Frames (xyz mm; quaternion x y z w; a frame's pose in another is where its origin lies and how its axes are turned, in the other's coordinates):
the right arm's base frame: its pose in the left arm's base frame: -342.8 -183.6 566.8 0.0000 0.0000 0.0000 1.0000
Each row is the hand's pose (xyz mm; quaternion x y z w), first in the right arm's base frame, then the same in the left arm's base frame.
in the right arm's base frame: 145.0 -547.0 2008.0 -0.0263 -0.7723 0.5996 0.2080
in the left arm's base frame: -197.8 -730.6 2574.8 -0.0263 -0.7723 0.5996 0.2080
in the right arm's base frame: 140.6 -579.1 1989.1 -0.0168 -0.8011 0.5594 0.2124
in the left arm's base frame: -202.2 -762.7 2555.9 -0.0168 -0.8011 0.5594 0.2124
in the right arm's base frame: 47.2 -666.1 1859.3 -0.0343 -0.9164 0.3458 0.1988
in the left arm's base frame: -295.6 -849.7 2426.1 -0.0343 -0.9164 0.3458 0.1988
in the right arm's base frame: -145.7 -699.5 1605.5 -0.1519 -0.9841 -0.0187 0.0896
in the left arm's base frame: -488.5 -883.1 2172.3 -0.1519 -0.9841 -0.0187 0.0896
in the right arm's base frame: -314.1 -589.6 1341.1 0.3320 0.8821 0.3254 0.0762
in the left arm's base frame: -656.9 -773.2 1907.9 0.3320 0.8821 0.3254 0.0762
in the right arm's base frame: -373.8 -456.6 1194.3 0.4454 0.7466 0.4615 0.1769
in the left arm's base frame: -716.6 -640.2 1761.1 0.4454 0.7466 0.4615 0.1769
